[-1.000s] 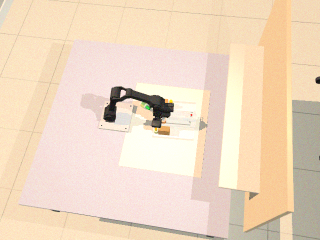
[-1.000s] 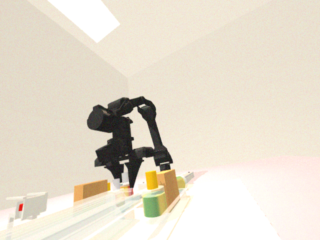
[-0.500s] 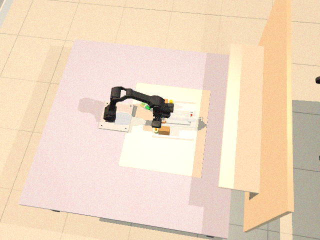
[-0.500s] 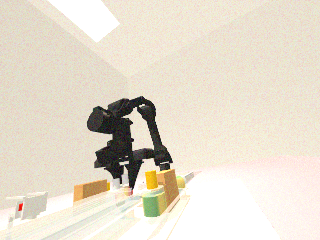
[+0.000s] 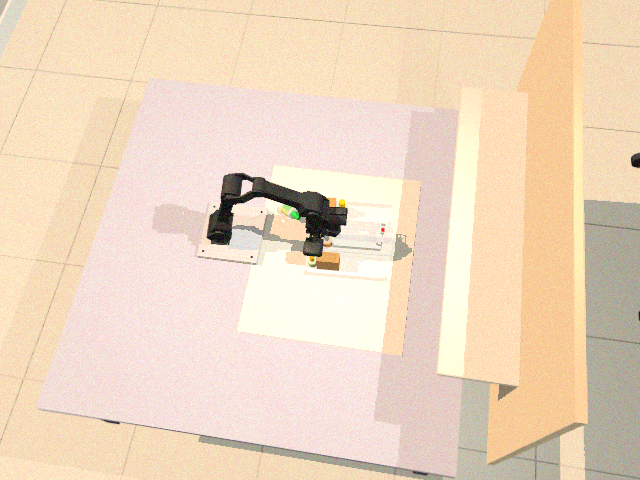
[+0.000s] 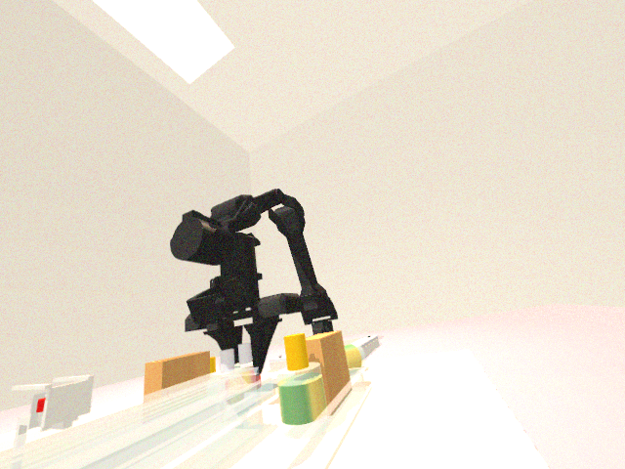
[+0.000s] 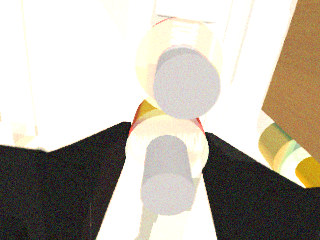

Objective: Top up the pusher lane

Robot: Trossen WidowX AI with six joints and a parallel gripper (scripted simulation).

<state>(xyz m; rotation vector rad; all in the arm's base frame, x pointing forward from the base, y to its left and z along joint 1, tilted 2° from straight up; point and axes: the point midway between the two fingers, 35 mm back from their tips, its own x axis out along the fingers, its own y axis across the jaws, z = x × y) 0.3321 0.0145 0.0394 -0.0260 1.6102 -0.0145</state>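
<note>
The clear lane rack is 140 mm ahead of my gripper tip, 30 mm to the left of it and 10 mm below it. From my gripper tip the other things lie so: red marker (220 mm ahead, 40 mm to the left, 40 mm above); then tall shelf wall (610 mm ahead, 50 mm to the right, 370 mm above).
</note>
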